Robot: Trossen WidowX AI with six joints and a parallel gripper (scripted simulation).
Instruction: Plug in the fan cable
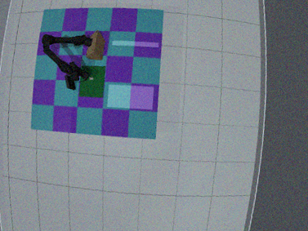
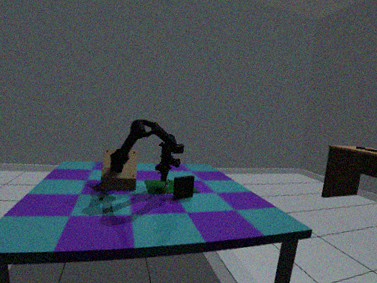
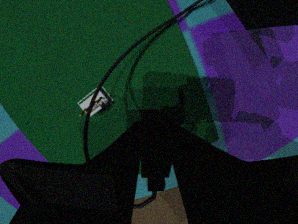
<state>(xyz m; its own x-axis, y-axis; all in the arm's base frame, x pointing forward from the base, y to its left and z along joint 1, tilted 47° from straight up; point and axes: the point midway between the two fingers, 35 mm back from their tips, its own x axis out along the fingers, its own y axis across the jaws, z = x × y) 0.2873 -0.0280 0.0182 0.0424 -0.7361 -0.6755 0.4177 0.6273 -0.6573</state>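
Now: gripper tip 50 mm short of the green board, 70 mm to the right of it and 80 mm above it. Also, from my gripper tip: dark plug: 10 mm behind, 10 mm above; then black fan: 90 mm ahead, 110 mm to the right, 10 mm below.
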